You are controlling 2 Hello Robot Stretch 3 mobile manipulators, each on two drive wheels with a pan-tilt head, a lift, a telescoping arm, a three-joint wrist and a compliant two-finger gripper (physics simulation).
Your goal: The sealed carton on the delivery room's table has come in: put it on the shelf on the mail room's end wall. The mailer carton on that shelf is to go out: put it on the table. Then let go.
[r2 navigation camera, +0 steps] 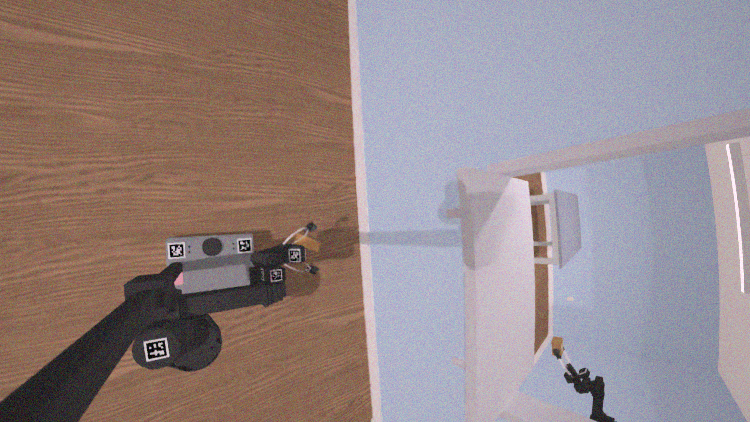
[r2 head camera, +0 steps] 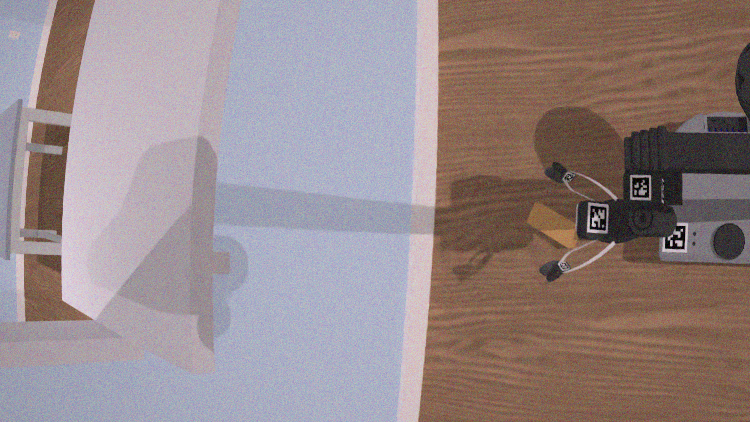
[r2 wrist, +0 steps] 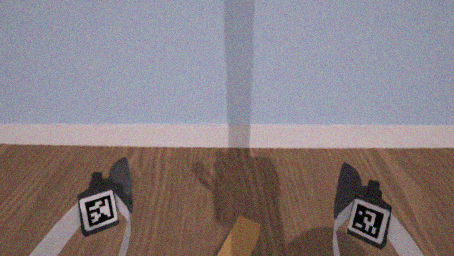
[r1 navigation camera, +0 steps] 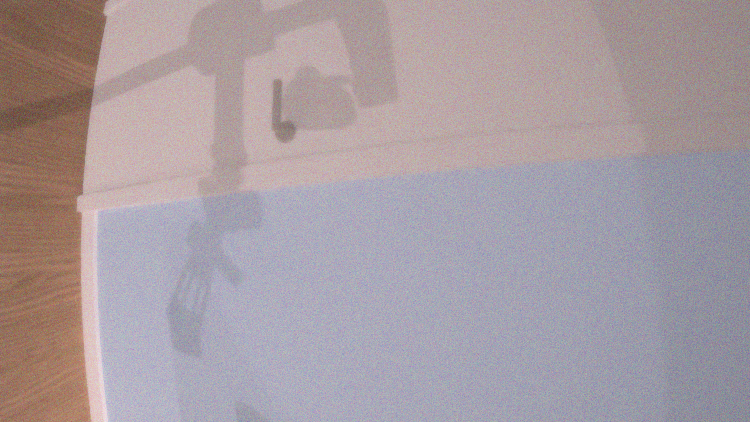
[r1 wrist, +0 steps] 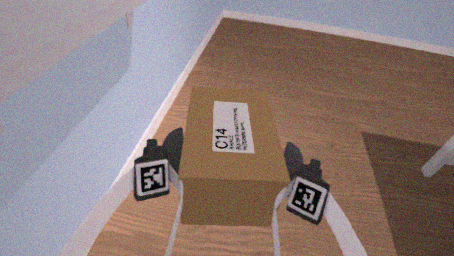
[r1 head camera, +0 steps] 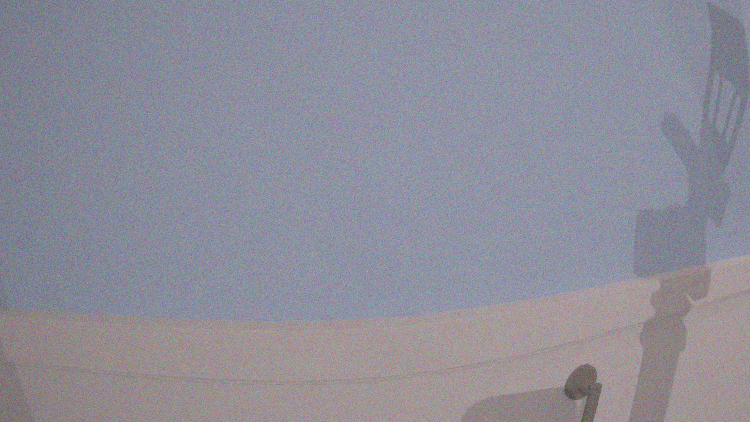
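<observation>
A brown carton (r1 wrist: 235, 135) (r2 navigation camera: 557, 343) with a white label reading C14 sits between the fingers of r1's gripper (r1 wrist: 233, 156), above the wood floor. The gripper is shut on its two sides. Whether it is the sealed or the mailer carton I cannot tell. r2's gripper (r2 head camera: 553, 220) (r2 navigation camera: 311, 248) (r2 wrist: 234, 185) is open and empty. An orange-brown box (r2 head camera: 550, 226) (r2 navigation camera: 307, 241) (r2 wrist: 241, 237) lies on the floor below it, partly hidden by the wrist in r2's head view. I cannot make out its label. The task's table and shelf cannot be identified with certainty.
A blue wall (r2 head camera: 319, 131) (r2 navigation camera: 409, 104) (r2 wrist: 125, 65) stands in front of r2. A white ledge (r2 head camera: 141, 78) (r2 navigation camera: 503, 314) borders an opening there. Beyond it is a grey panel (r2 navigation camera: 568, 228) on pale legs. A white door (r1 navigation camera: 472, 68) with a handle (r1 navigation camera: 283, 130) is beside r1.
</observation>
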